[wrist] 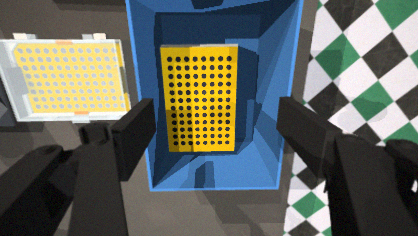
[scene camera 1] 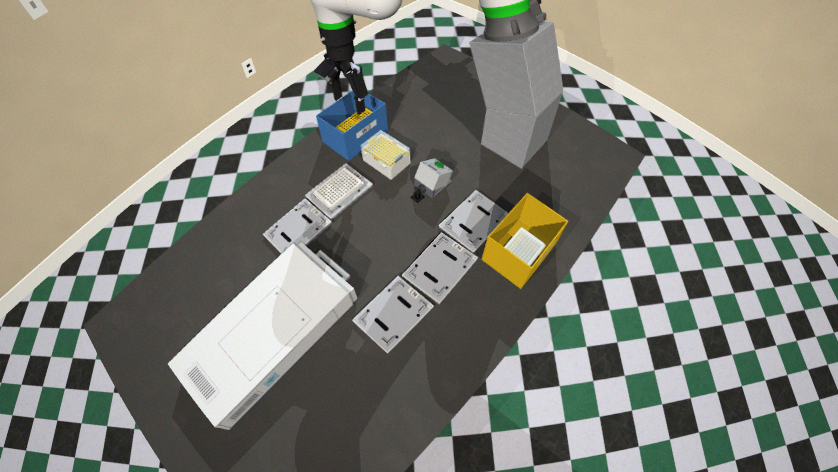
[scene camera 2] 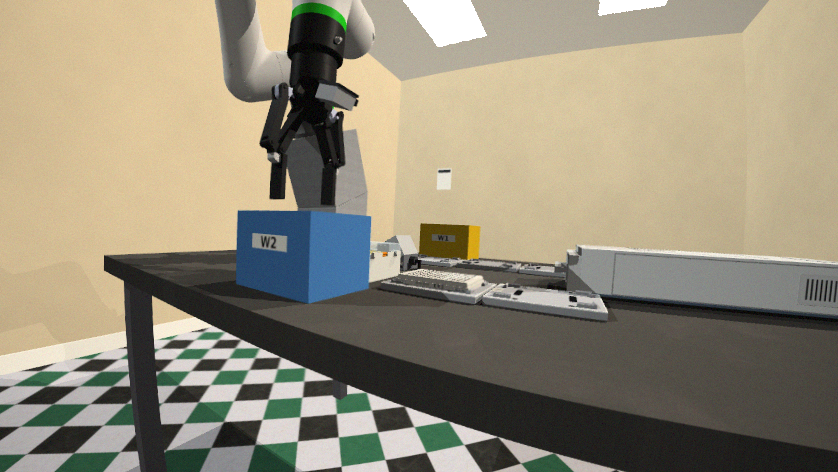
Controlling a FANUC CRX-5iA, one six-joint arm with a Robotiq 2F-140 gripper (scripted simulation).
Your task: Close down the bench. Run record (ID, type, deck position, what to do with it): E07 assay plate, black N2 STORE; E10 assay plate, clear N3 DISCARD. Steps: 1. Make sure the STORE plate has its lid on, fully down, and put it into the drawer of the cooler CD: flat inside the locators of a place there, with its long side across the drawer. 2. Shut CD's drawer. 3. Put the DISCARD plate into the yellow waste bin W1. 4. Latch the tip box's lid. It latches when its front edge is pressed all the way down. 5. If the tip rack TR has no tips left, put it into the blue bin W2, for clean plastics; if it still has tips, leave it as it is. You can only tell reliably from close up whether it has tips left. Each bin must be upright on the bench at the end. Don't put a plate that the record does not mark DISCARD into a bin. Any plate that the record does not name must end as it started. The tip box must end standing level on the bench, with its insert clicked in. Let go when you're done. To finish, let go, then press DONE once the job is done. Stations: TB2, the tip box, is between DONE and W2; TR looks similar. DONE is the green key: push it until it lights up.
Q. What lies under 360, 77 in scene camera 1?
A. My gripper.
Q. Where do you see a yellow bin W1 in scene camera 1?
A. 530, 214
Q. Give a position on a tip box TB2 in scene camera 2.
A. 384, 260
